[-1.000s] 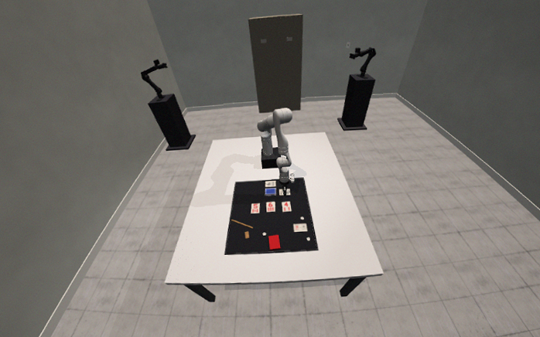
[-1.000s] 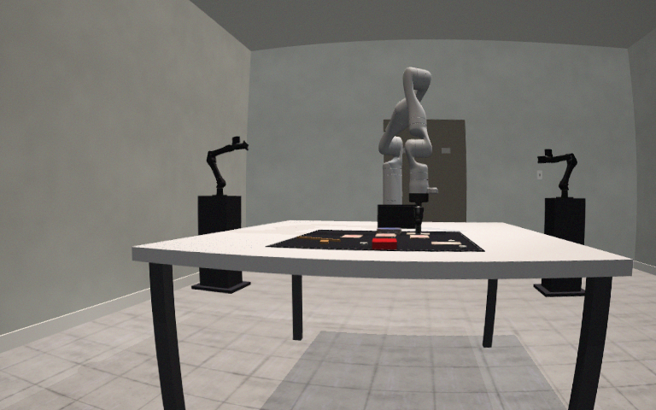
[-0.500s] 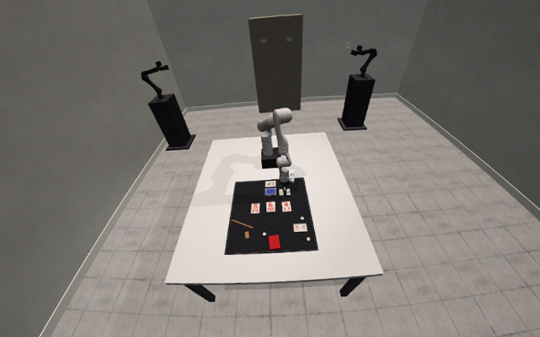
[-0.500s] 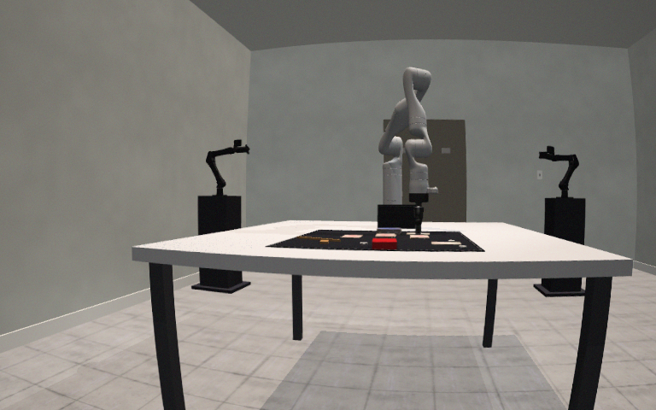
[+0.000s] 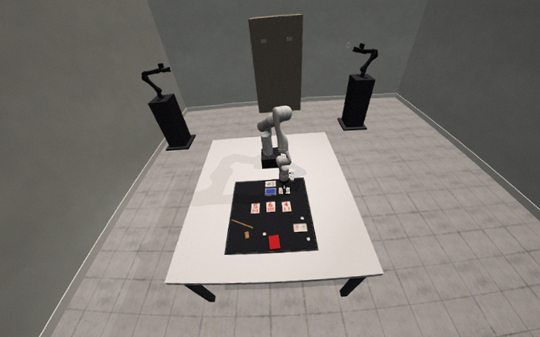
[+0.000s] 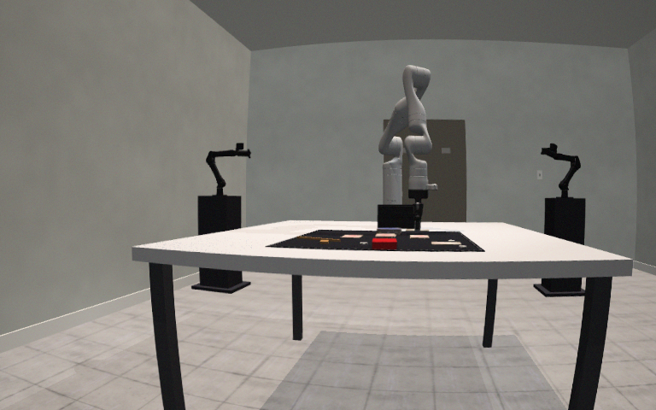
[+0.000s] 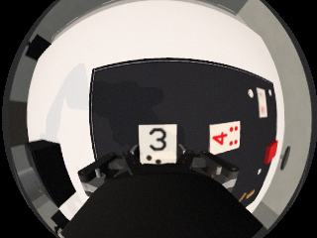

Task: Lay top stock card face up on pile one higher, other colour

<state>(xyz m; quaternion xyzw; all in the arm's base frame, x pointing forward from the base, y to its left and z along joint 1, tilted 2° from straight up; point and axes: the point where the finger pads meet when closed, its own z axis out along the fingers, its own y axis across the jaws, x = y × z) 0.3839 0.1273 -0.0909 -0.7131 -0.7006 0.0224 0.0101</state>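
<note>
My hand is 18 cm short of the black mat, 12 cm to the left of it and 4 cm above it. The rest, counted from my hand: wooden stick: 28 cm ahead, 32 cm to the right, 2 cm below; blue-backed card: 1 cm below; black 6 card: 9 cm behind, 11 cm to the right, 2 cm below.
</note>
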